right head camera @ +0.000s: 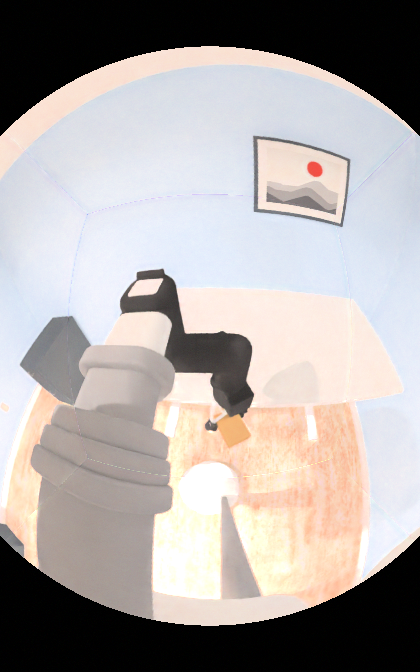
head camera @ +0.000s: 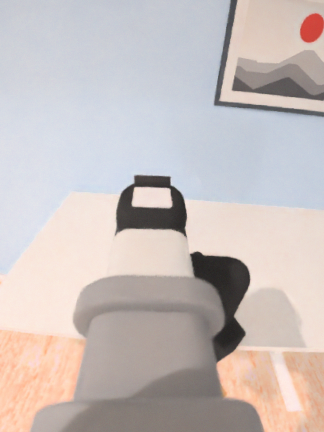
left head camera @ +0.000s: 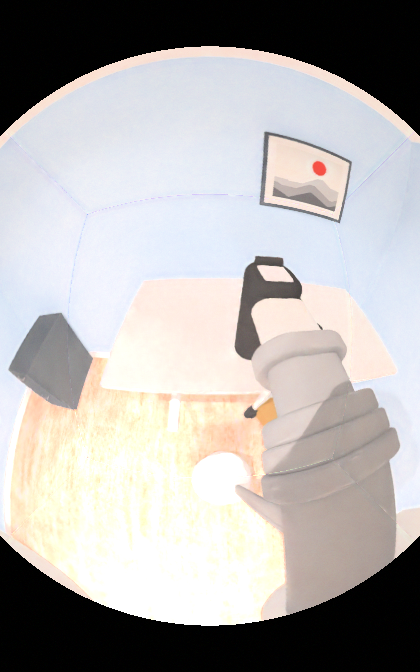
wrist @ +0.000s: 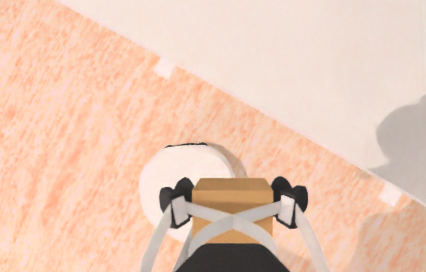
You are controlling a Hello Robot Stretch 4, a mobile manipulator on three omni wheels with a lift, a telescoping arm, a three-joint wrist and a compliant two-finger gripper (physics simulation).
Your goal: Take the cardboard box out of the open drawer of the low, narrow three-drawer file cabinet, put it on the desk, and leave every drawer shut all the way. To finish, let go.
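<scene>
My gripper is shut on the cardboard box, an orange-brown block between its black fingertips. In the wrist view the box appears over the floor, outside the front edge of the white desk. In the head view the arm hides the fingers and the box. A dark grey cabinet-like block stands left of the desk; no drawer fronts can be made out on it, so I cannot tell whether it is the file cabinet. No open drawer shows.
A white round shape lies low down, below the box. White desk legs show under the front edge. A framed picture hangs behind the desk. A dark object shows at the lower left.
</scene>
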